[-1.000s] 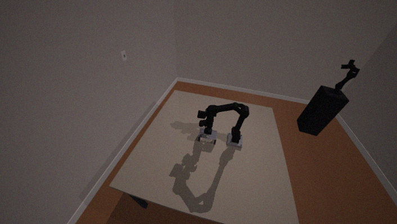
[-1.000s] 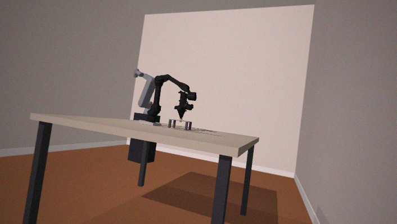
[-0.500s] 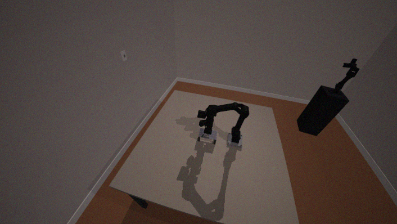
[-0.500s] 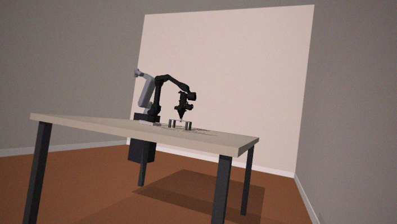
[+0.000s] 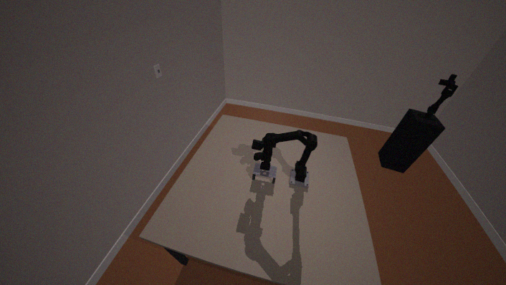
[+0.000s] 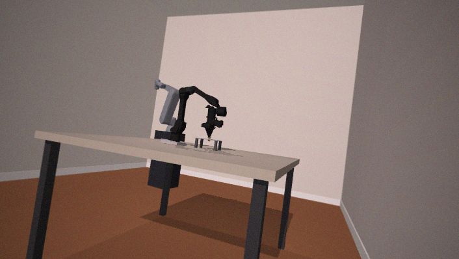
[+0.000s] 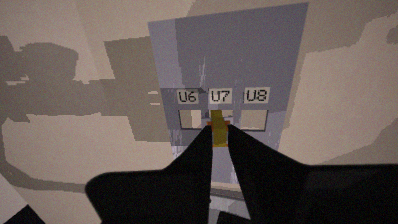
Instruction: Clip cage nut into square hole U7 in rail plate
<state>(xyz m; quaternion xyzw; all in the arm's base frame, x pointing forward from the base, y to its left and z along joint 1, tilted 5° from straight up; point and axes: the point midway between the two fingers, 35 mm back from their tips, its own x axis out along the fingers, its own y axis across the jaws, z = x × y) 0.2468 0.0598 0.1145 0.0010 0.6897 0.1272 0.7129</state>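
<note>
Right now the cage nut is 10 mm below my gripper tip.
</note>
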